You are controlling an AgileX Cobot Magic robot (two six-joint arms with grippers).
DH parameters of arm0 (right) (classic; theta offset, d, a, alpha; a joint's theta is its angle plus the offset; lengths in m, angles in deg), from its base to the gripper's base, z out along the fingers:
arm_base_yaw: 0 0.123 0 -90
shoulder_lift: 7.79 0 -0.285 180
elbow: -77.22 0 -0.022 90
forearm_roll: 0 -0.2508 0 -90
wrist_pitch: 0 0 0.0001 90
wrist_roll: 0 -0.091 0 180
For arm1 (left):
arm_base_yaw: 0 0.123 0 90
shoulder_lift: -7.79 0 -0.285 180
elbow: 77.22 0 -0.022 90
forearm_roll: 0 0.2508 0 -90
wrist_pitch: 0 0 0.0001 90
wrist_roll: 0 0.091 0 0
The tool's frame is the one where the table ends.
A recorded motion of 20 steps. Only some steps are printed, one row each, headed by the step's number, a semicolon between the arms.
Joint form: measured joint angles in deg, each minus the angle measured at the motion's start. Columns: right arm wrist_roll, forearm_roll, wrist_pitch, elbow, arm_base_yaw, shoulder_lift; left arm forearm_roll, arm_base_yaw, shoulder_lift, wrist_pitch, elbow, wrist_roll.
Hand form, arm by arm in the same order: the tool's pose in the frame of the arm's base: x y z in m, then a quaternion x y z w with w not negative. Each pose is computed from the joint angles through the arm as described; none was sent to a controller.
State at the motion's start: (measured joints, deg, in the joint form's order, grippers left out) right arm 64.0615 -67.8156 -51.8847 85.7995 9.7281 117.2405; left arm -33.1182 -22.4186 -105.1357 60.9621 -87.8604 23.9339
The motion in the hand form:
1: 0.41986 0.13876 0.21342 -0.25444 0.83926 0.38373 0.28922; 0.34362 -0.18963 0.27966 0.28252 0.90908 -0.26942 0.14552
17: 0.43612 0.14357 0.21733 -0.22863 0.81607 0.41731 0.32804; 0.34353 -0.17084 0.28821 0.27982 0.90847 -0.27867 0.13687
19: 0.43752 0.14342 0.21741 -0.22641 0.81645 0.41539 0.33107; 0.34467 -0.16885 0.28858 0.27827 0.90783 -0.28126 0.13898
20: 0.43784 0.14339 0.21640 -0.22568 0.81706 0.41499 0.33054; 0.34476 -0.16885 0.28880 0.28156 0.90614 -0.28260 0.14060
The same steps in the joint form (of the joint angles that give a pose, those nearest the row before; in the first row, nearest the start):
1: 0.00 -0.34 -0.14 0.17 -0.11 0.38; -0.70 0.00 0.00 -0.14 0.00 0.60
17: 3.59 -8.74 0.24 3.37 -0.21 2.99; -1.98 3.05 1.33 3.58 0.05 2.33
19: 3.59 -8.87 0.68 3.61 -0.21 3.13; -2.44 3.47 1.33 3.59 0.05 2.75
20: 3.59 -8.87 0.76 3.61 -0.21 3.25; -2.71 3.53 1.33 3.59 0.05 3.33

